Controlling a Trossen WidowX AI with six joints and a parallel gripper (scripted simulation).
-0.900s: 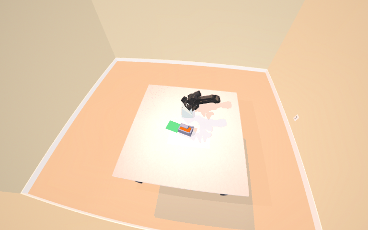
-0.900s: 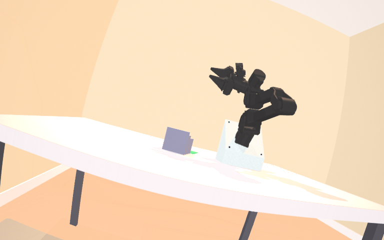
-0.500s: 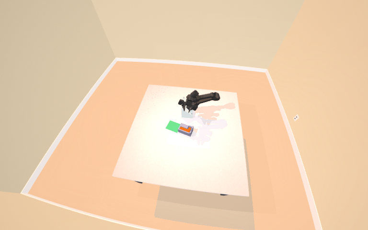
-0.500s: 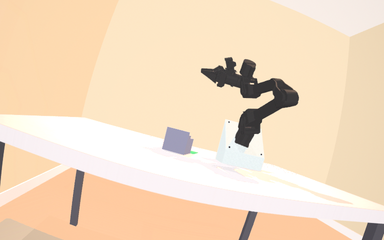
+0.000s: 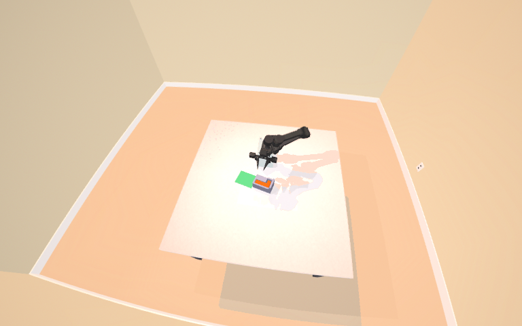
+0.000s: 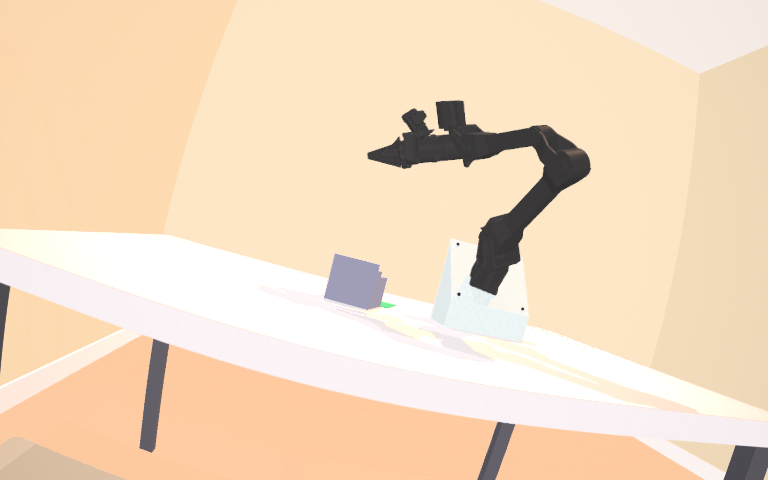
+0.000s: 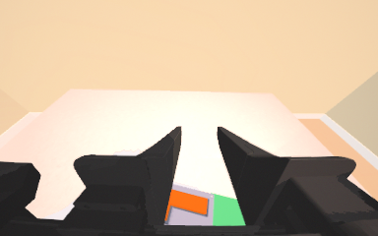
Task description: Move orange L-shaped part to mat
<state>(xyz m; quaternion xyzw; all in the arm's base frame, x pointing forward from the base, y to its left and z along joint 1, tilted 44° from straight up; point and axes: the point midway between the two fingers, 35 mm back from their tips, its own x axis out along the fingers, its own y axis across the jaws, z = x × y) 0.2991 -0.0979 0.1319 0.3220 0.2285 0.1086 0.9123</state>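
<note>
Right now the orange L-shaped part is 40 mm behind my gripper tip, 20 mm to the left of it and 250 mm below it. From my gripper tip the other things lie so: green mat (70 mm behind, 140 mm to the right, 320 mm below).
</note>
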